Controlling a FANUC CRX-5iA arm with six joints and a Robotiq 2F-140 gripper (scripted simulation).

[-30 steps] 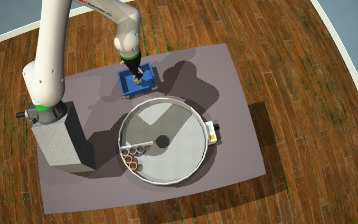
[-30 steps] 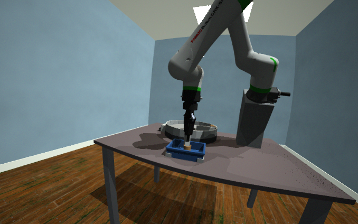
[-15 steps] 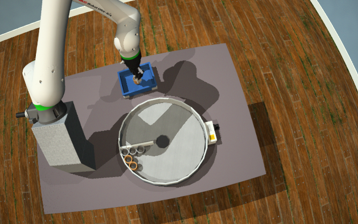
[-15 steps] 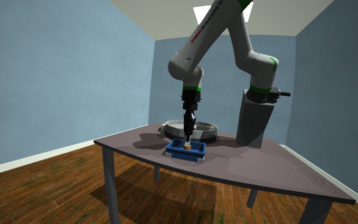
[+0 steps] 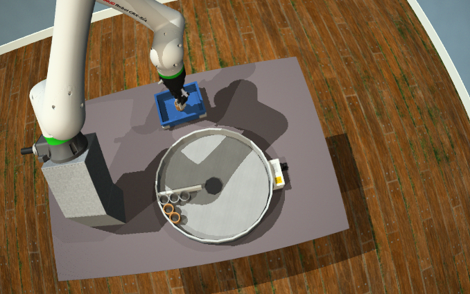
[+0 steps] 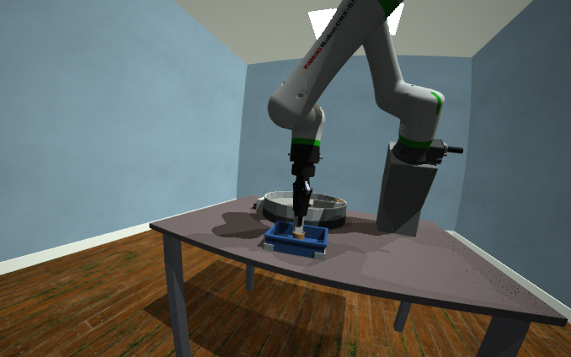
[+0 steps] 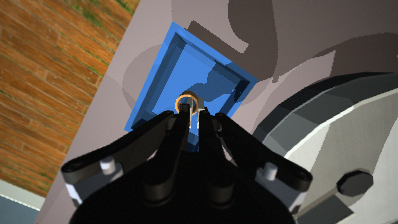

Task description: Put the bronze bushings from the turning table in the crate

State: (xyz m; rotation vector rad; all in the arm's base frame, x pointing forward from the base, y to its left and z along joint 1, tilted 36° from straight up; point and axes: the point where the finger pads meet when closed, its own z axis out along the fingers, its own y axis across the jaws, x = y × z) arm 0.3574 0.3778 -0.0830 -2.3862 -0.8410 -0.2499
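Right now the blue crate is 40 mm below my hand, 10 mm to the left of it and 10 mm behind it. The rest, counted from my hand: round turning table: 350 mm to the right, 90 mm ahead, 20 mm below.
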